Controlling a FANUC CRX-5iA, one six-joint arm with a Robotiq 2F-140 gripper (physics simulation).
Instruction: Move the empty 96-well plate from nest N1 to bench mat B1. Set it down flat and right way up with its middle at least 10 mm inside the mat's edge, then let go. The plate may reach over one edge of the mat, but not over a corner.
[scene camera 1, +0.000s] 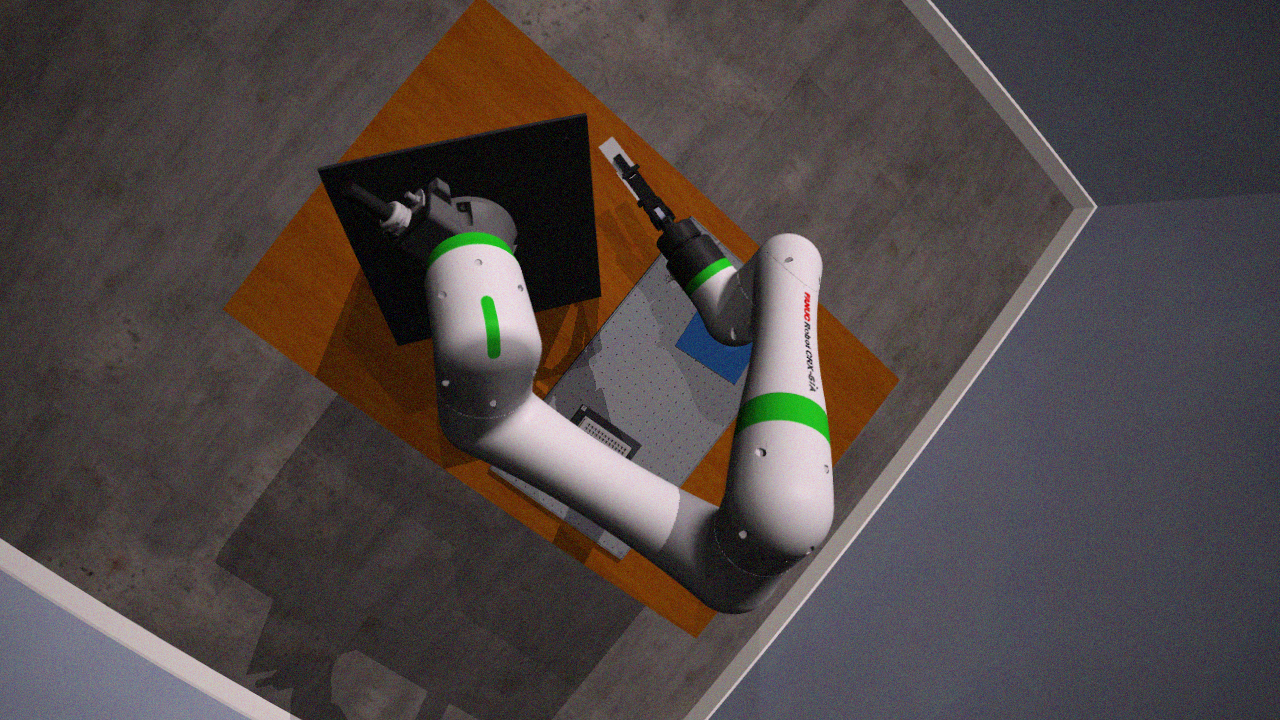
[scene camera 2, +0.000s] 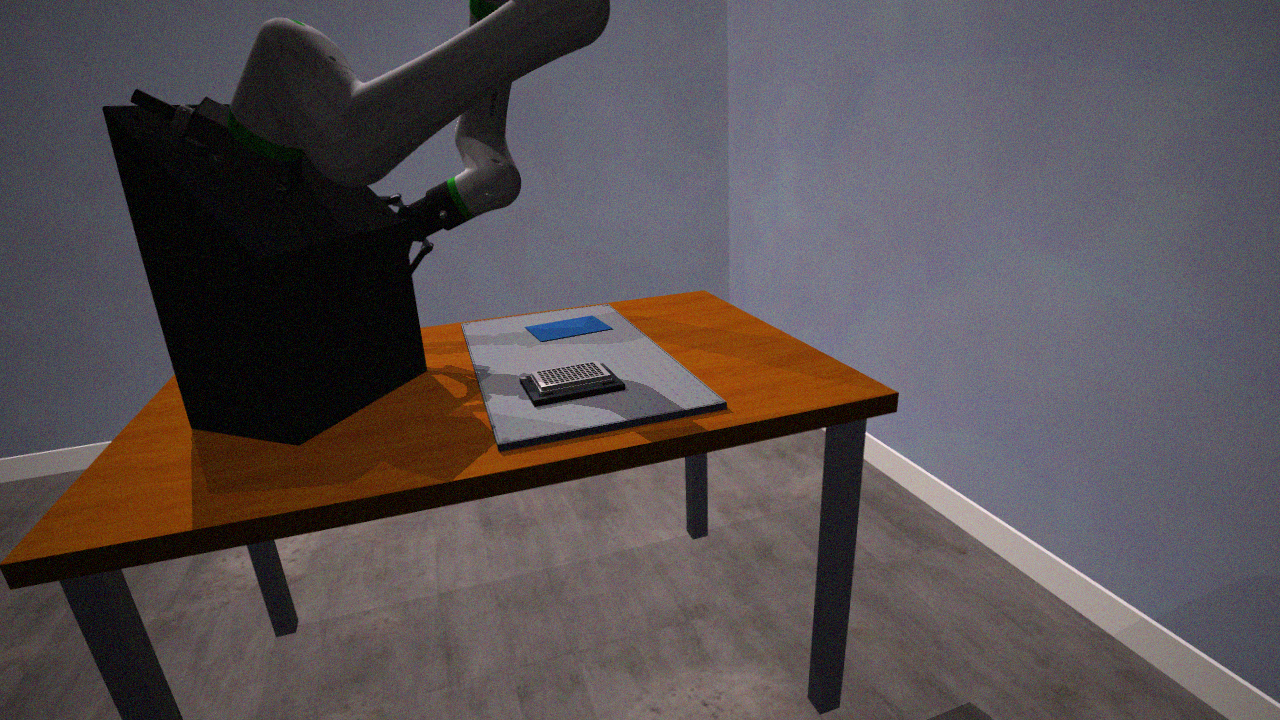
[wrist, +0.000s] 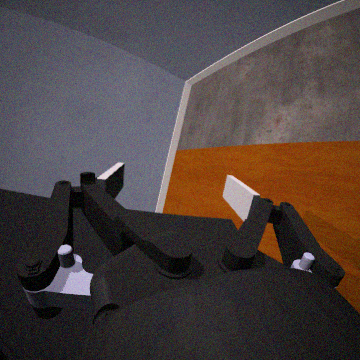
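Seen in the pictures: gripper, between the fingertips: (scene camera 1: 614, 156) (wrist: 175, 180); arm's base, origin of its link: (scene camera 1: 464, 239) (scene camera 2: 255, 165) (wrist: 6, 315).
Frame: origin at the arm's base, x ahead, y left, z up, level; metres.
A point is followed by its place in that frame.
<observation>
The light 96-well plate (scene camera 1: 605, 433) @[y -0.190, x 0.439, z -0.385 m] (scene camera 2: 571, 377) @[y -0.246, x 0.438, z -0.387 m] sits level in the dark nest N1 (scene camera 1: 631, 441) @[y -0.179, x 0.504, z -0.400 m] (scene camera 2: 538, 399) @[y -0.280, x 0.366, z -0.400 m] on the grey perforated board. In scene camera 1 the white arm covers part of the nest. The blue bench mat B1 (scene camera 1: 713, 351) @[y 0.087, x 0.558, z -0.410 m] (scene camera 2: 569, 328) @[y 0.107, x 0.561, z -0.410 m] lies flat on the same board, with no plate on it; in scene camera 1 the arm hides part of it. My gripper (scene camera 1: 617, 162) @[y 0.271, x 0.131, z -0.209 m] (scene camera 2: 401, 231) (wrist: 175, 180) @[y 0.271, x 0.131, z -0.209 m] is open and empty, tilted sideways high above the table, well away from the plate and the mat. The black block partly hides it in scene camera 2.
A large black block (scene camera 1: 554, 205) @[y 0.109, x 0.081, z 0.017 m] (scene camera 2: 295, 331) @[y -0.169, x 0.019, z -0.248 m] carries the arm's base on the wooden table (scene camera 1: 474, 53) @[y 0.334, x -0.207, z -0.424 m] (scene camera 2: 760, 358) @[y -0.259, x 0.830, z -0.425 m]. The grey board (scene camera 1: 640, 358) @[y -0.013, x 0.424, z -0.412 m] (scene camera 2: 510, 429) @[y -0.344, x 0.299, z -0.412 m] lies beside it. The arm's links reach over the board. Room walls stand beyond the table.
</observation>
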